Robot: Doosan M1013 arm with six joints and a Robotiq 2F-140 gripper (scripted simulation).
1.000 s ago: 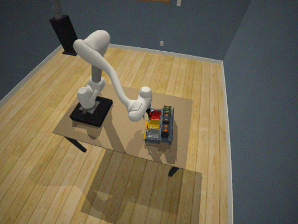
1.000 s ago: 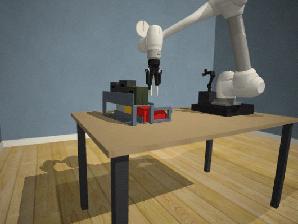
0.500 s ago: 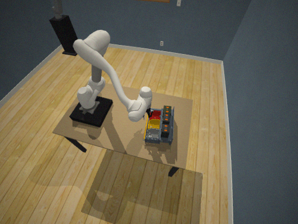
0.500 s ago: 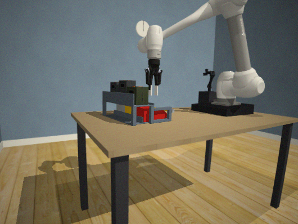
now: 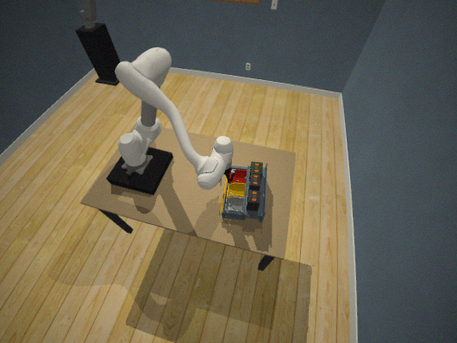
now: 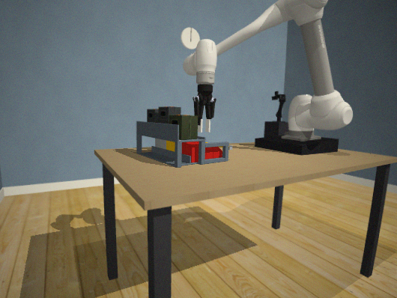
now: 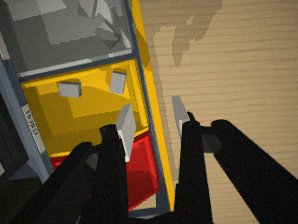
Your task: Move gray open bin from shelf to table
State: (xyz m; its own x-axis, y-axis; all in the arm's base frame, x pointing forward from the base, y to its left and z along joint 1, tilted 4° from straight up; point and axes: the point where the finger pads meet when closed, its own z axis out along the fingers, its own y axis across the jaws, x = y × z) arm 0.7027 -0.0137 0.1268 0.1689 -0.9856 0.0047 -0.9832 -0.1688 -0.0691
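My hand is 9 cm above the yellow strip. Round my hand: yellow bin (10 cm ahead, 2 cm to the left, 10 cm below); then gray open bin (12 cm ahead, 9 cm to the right, 10 cm below); then red bin (8 cm ahead, 13 cm to the left, 10 cm below).
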